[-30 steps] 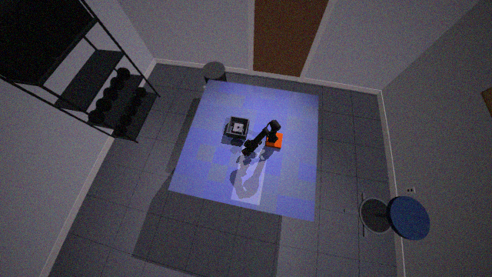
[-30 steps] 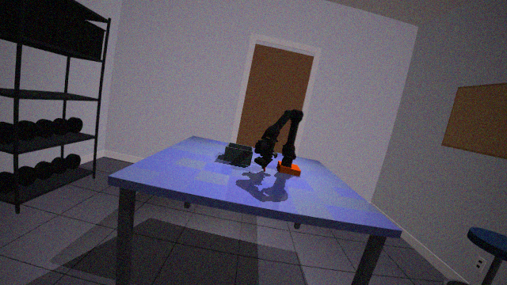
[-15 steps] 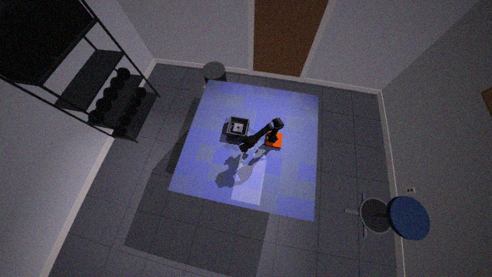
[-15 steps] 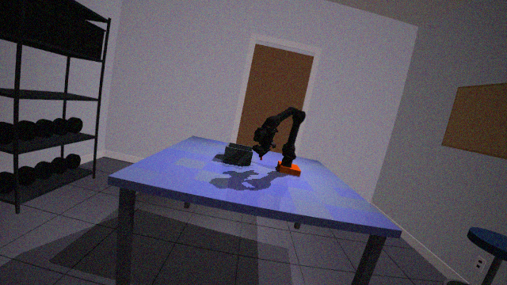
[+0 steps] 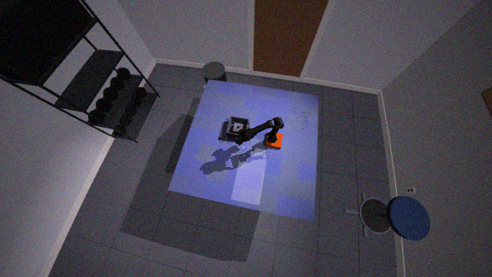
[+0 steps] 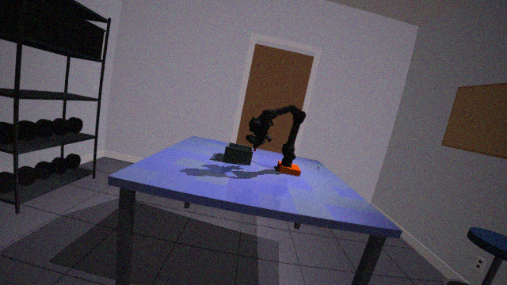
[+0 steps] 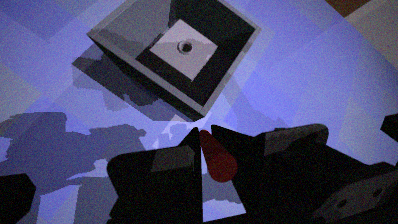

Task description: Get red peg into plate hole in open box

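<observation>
The dark grey box is 90 mm ahead of my gripper tip, 120 mm to the right of it and 100 mm below it. The rest, counted from my gripper tip: red peg 10 mm to the left, 20 mm above.
</observation>
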